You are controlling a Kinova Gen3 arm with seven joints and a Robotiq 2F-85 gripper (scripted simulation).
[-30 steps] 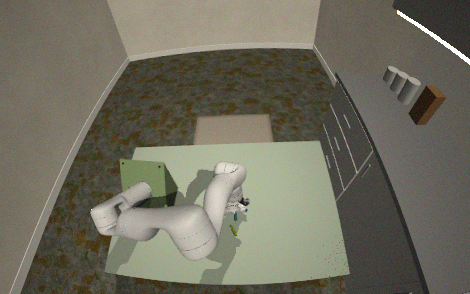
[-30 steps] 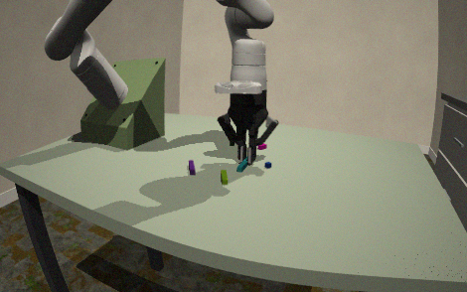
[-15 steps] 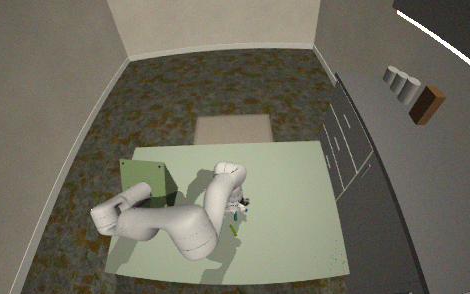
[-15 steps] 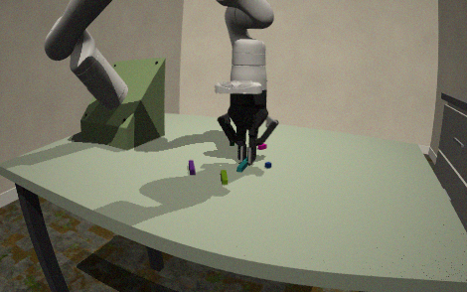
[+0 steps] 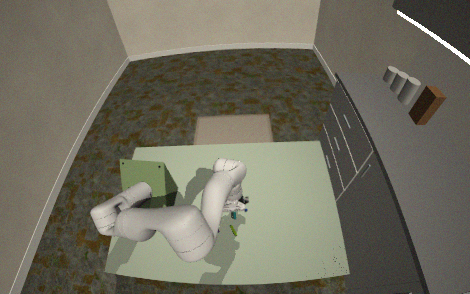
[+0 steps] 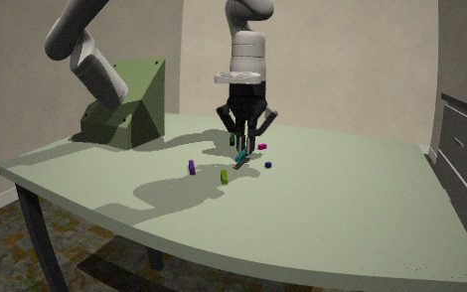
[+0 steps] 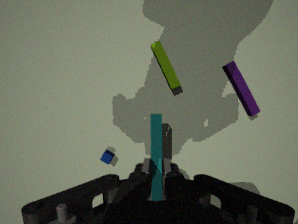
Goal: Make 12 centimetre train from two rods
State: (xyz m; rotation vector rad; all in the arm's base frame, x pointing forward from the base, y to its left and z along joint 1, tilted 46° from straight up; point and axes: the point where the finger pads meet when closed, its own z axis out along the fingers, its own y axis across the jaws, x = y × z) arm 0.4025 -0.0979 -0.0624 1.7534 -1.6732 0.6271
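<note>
Right now my hand is 12 cm to the right of the magenta rod and 4 cm above it. From my hand the other things lie so: purple rod 8 cm behind, 8 cm to the right, 4 cm below; then turquoise rod 2 cm below; then lime rod 10 cm to the right, 4 cm below.
</note>
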